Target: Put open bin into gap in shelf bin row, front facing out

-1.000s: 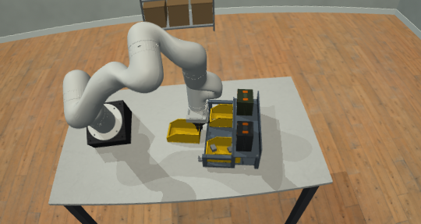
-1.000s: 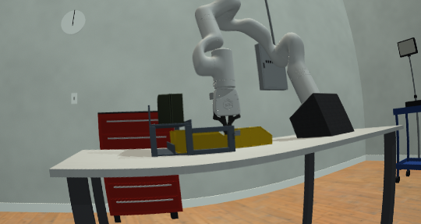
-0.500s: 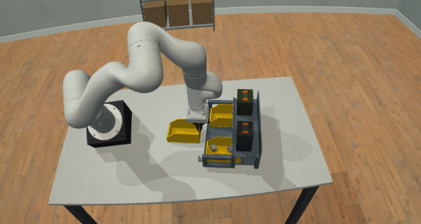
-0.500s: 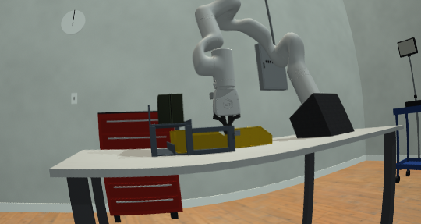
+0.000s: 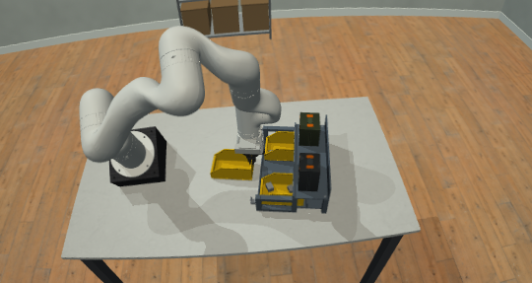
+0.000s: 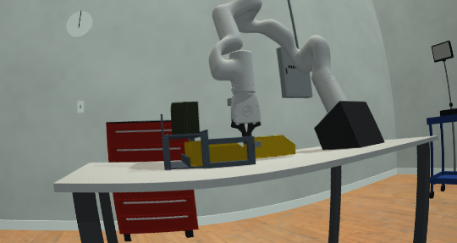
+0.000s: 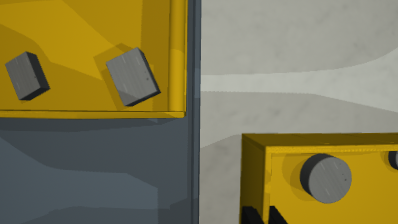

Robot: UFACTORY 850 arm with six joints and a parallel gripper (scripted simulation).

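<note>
My hand is 150 mm short of the grey shelf, 40 mm to the left of it and 10 mm above it.
</note>
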